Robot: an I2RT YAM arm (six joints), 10 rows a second.
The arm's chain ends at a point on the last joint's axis. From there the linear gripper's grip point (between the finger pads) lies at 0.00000 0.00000 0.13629 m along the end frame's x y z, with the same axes.
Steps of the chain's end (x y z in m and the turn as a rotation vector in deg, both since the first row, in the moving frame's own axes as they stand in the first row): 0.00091, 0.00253, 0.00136, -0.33, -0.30, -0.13; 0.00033, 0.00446, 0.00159, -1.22, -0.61, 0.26; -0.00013, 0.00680, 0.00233, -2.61, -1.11, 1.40; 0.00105, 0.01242, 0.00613, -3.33, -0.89, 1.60; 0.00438, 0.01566, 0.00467, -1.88, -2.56, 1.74; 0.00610, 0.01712, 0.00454, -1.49, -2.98, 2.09; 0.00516, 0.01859, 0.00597, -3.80, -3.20, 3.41; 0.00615, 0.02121, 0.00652, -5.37, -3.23, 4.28
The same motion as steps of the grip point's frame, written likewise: 0.00020, 0.00332, 0.00136, -0.33, -0.30, -0.13; -0.00113, 0.00736, 0.00155, -1.22, -0.61, 0.26; -0.00284, 0.01297, 0.00216, -2.61, -1.11, 1.40; -0.00118, 0.02031, 0.00588, -3.33, -0.89, 1.60; -0.00177, 0.02004, 0.00446, -1.88, -2.56, 1.74; -0.00105, 0.02053, 0.00431, -1.49, -2.98, 2.09; -0.00271, 0.02739, 0.00546, -3.80, -3.20, 3.41; -0.00199, 0.03366, 0.00571, -5.37, -3.23, 4.28
